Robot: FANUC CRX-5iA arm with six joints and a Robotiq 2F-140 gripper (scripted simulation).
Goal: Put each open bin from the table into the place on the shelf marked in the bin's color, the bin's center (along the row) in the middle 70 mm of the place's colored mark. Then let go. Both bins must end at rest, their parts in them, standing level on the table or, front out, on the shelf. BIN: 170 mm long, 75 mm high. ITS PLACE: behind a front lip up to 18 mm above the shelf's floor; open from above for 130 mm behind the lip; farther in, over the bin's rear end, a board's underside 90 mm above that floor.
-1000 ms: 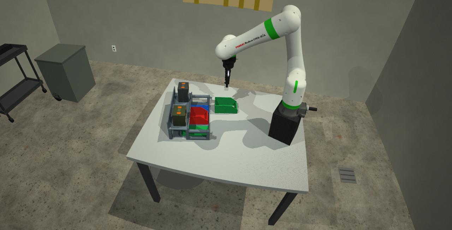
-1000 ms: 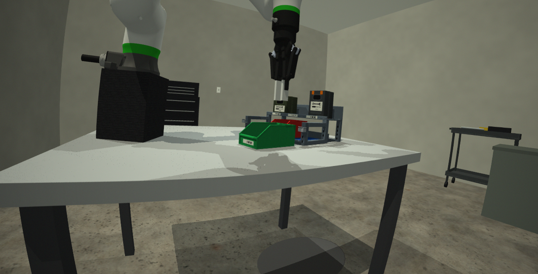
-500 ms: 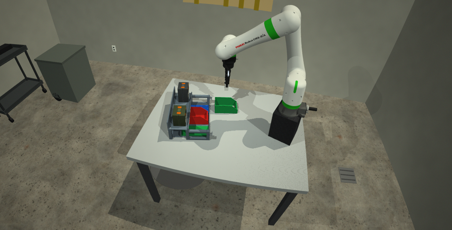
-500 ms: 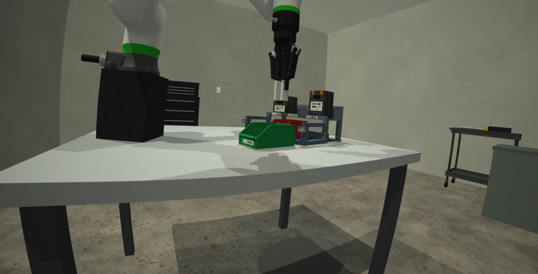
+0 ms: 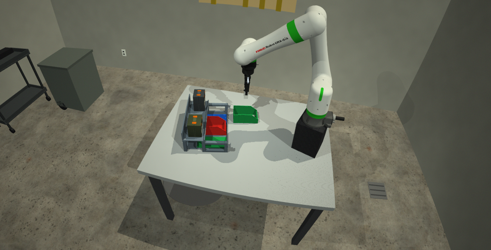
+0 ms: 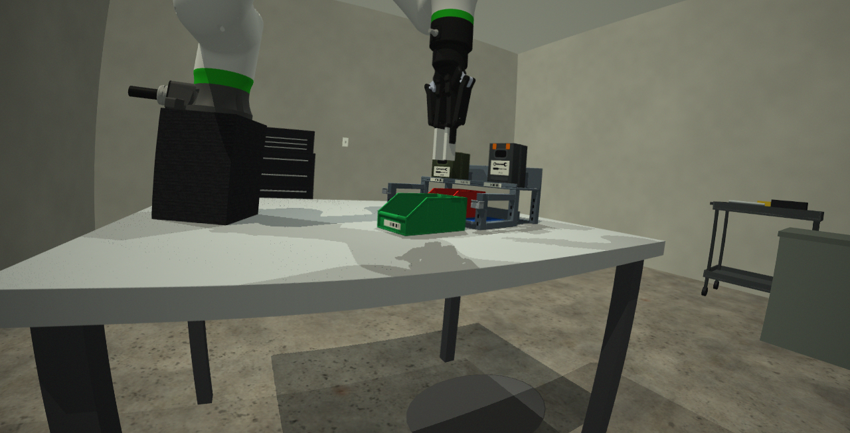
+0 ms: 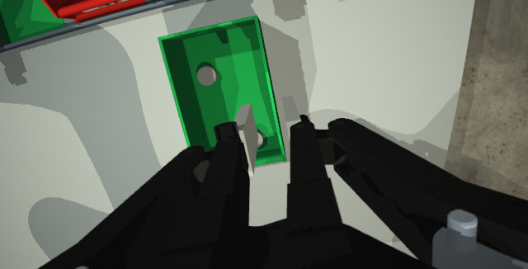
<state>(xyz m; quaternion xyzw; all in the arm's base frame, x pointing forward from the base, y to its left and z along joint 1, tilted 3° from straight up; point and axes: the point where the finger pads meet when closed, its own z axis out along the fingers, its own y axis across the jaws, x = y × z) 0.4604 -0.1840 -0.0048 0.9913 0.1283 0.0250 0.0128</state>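
Right now the green bin is 150 mm below my hand, 40 mm to the left of it and 20 mm behind it. From my hand the other things lie so: red bin (220 mm to the left, 170 mm ahead, 140 mm below).
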